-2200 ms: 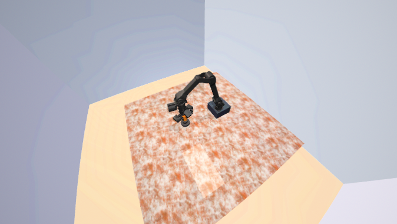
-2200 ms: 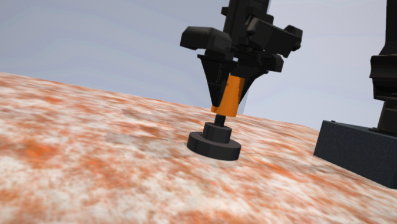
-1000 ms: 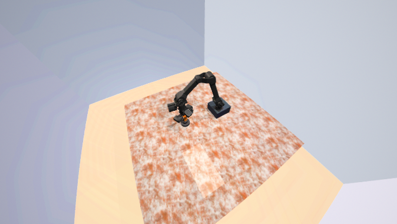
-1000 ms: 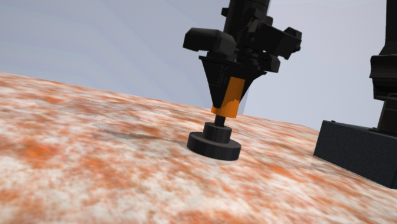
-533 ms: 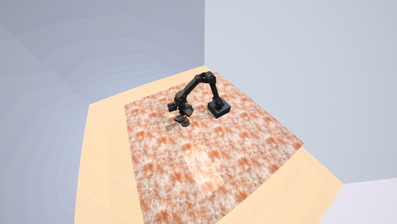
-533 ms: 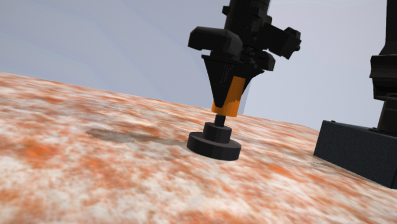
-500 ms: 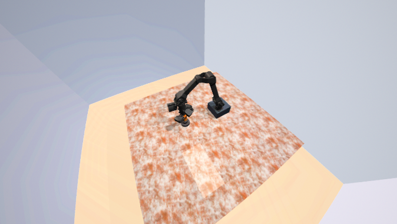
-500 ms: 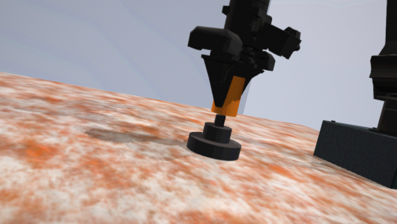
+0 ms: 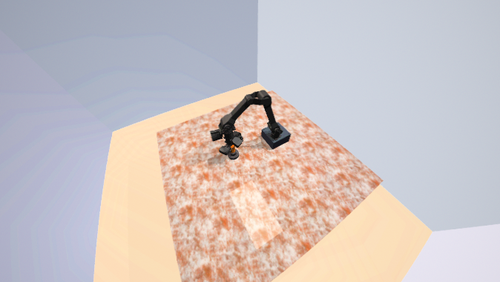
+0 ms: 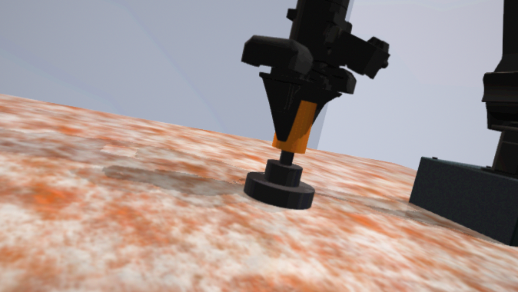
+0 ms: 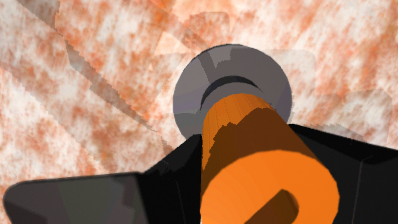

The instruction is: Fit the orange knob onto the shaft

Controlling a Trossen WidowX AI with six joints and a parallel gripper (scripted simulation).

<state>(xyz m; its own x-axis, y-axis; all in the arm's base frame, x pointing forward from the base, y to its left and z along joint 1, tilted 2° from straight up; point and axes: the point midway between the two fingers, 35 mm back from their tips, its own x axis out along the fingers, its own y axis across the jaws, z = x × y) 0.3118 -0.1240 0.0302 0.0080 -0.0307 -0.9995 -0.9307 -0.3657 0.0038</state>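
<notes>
My gripper tip is now 20 mm below the orange knob. Round my gripper tip: pedestal 40 mm below.
</notes>
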